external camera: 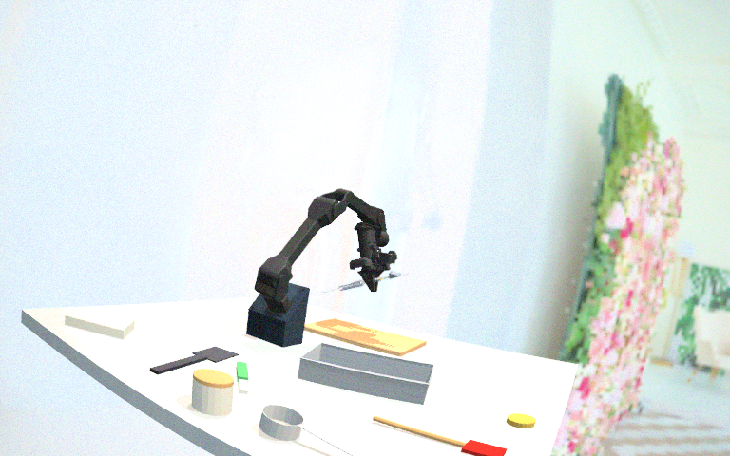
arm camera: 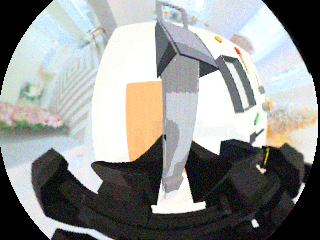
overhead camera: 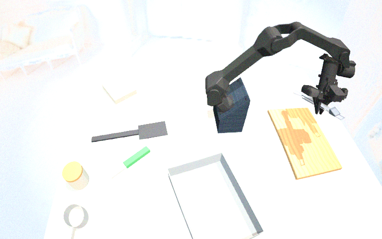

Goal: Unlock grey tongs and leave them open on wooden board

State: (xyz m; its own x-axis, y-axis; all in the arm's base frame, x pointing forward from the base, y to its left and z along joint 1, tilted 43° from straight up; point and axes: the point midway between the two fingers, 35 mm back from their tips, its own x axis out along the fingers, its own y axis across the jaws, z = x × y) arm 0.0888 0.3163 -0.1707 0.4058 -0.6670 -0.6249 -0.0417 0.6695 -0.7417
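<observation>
The wooden board is 10 mm behind my gripper tip, 10 mm to the left of it and 160 mm below it. From my gripper tip the other things lie so: dark spatula: 60 mm behind, 710 mm to the right, 160 mm below; then grey roasting tin: 250 mm ahead, 420 mm to the right, 140 mm below; then yellow disc: 650 mm ahead, 420 mm to the right, 150 mm below.
</observation>
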